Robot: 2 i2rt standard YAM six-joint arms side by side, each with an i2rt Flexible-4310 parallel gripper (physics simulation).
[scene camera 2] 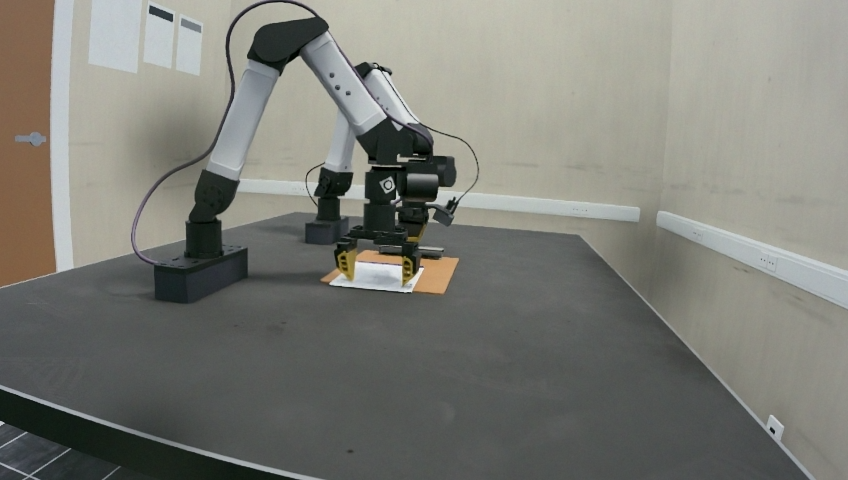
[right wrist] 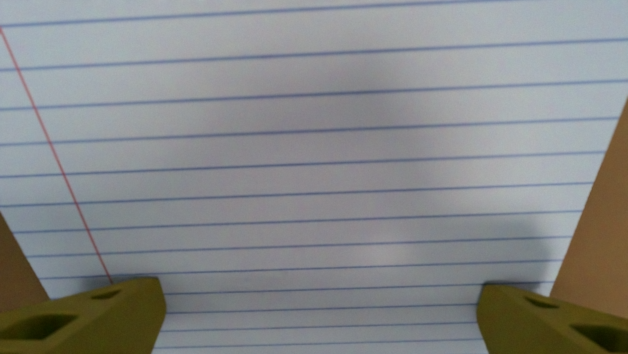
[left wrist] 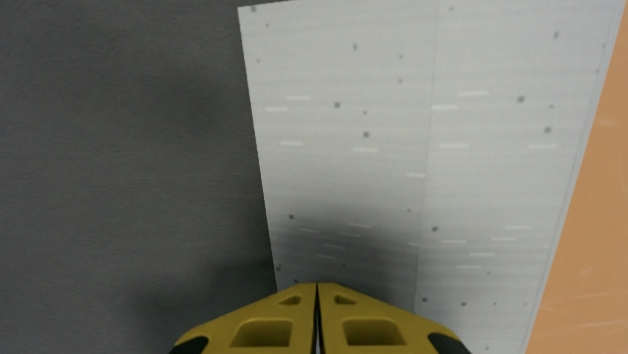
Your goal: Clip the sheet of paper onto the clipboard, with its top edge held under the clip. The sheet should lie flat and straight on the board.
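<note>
The white lined sheet (scene camera 2: 374,274) (right wrist: 320,150) lies over the brown clipboard (scene camera 2: 437,276) (left wrist: 595,225) (right wrist: 600,260), near its front edge in the scene view. A strip of board shows between the sheet's far edge and the grey metal clip (scene camera 2: 432,252) (left wrist: 350,175). My right gripper (scene camera 2: 378,281) (right wrist: 320,296) is open wide, its fingertips low over the sheet. My left gripper (left wrist: 317,297) is shut, with no object visible between its fingers, over the clip. Its fingers are partly hidden behind my right arm in the scene view.
The dark table (scene camera 2: 505,356) surrounds the clipboard. The right arm's base (scene camera 2: 199,276) stands left of the board, and the left arm's base (scene camera 2: 326,231) stands farther back. Both arms crowd closely together above the board.
</note>
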